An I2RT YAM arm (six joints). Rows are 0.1 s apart.
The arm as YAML. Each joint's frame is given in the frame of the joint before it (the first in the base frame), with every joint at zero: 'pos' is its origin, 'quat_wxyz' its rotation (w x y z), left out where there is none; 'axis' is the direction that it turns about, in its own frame. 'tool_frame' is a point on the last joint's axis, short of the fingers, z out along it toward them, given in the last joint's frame.
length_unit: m
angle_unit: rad
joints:
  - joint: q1
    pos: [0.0, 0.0, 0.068]
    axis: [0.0, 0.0, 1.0]
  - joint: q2
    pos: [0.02, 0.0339, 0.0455]
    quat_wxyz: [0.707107, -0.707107, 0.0, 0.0]
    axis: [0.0, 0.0, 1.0]
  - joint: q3
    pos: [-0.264, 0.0, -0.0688]
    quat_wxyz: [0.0, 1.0, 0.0, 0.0]
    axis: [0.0, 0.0, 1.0]
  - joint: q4
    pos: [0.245, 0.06, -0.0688]
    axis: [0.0, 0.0, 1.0]
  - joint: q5
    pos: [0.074, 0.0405, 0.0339]
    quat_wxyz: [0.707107, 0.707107, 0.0, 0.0]
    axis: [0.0, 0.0, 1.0]
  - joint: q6
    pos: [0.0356, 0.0, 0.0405]
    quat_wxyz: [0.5, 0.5, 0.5, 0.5]
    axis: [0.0, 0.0, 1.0]
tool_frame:
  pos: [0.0, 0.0, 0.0]
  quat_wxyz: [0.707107, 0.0, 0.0, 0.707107]
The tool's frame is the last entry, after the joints.
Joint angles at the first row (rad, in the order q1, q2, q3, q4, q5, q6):
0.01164 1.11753 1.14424 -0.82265 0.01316 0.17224
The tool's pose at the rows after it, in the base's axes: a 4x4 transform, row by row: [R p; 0 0 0 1], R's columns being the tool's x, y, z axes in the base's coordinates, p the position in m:
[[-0.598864 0.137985 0.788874 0.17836], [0.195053 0.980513 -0.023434 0.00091], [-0.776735 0.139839 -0.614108 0.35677], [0 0 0 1]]
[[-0.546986 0.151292 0.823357 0.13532], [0.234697 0.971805 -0.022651 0.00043], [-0.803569 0.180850 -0.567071 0.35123], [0 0 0 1]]
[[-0.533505 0.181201 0.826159 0.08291], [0.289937 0.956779 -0.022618 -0.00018], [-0.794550 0.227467 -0.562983 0.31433], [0 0 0 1]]
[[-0.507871 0.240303 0.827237 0.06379], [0.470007 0.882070 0.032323 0.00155], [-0.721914 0.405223 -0.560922 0.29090], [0 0 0 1]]
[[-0.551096 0.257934 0.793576 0.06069], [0.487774 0.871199 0.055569 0.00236], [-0.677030 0.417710 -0.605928 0.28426], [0 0 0 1]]
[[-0.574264 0.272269 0.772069 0.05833], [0.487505 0.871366 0.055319 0.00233], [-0.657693 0.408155 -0.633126 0.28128], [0 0 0 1]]
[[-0.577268 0.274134 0.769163 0.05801], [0.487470 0.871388 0.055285 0.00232], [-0.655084 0.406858 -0.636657 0.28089], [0 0 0 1]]
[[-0.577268 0.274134 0.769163 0.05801], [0.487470 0.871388 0.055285 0.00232], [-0.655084 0.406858 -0.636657 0.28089], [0 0 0 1]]
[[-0.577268 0.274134 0.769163 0.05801], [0.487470 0.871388 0.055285 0.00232], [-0.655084 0.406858 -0.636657 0.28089], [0 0 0 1]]
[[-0.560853 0.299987 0.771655 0.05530], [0.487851 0.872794 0.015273 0.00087], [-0.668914 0.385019 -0.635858 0.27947], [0 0 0 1]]
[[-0.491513 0.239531 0.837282 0.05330], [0.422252 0.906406 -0.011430 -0.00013], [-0.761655 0.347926 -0.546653 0.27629], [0 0 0 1]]
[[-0.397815 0.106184 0.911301 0.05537], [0.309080 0.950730 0.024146 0.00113], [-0.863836 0.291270 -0.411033 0.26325], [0 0 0 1]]
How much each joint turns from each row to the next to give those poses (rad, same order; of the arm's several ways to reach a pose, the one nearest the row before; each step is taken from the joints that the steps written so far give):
-0.00003 -0.19570 -0.05377 -0.00765 0.01943 0.03126
0.00005 -0.18463 -0.08662 -0.03965 -0.00033 0.04009
0.00003 -0.26742 -0.17126 -0.09120 0.00002 0.05723
-0.00006 -0.13047 -0.09156 -0.03624 -0.05498 0.19528
0.00014 -0.00264 -0.00764 -0.05108 -0.02354 0.02145
-0.00008 0.00000 0.00001 -0.03472 -0.00007 -0.00004
-0.00020 -0.00001 -0.00001 -0.00459 -0.00015 -0.00013
0.00000 0.00000 0.00000 0.00000 0.00000 0.00000
0.00000 0.00000 0.00000 0.00000 0.00000 0.00000
0.00023 -0.01489 -0.00418 -0.00879 0.04023 -0.00023
0.00007 -0.07095 -0.04578 0.08545 0.02753 -0.07475
0.00000 -0.10987 -0.10719 0.15220 -0.03470 -0.12323

